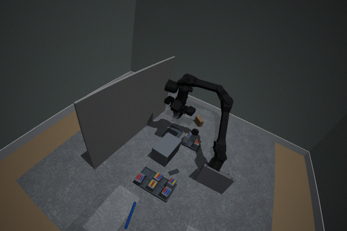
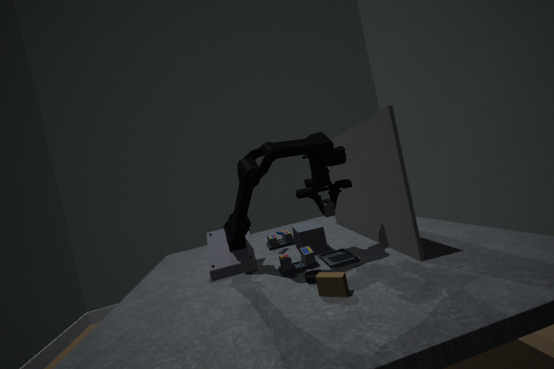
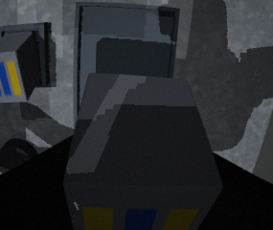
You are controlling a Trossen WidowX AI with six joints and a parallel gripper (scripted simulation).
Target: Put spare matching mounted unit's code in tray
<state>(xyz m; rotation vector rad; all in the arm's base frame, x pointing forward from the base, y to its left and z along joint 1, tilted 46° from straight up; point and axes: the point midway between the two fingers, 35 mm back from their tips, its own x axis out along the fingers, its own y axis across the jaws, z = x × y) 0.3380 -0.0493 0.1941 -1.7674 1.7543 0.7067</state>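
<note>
My gripper tip is 160 mm above the dark tray. Also, from my gripper tip: grey mounted unit (180 mm to the left, 110 mm below, 50 mm behind); dark disc (150 mm below, 120 mm behind, 110 mm to the right); dark upright panel (190 mm ahead, 170 mm to the left, 60 mm above).
</note>
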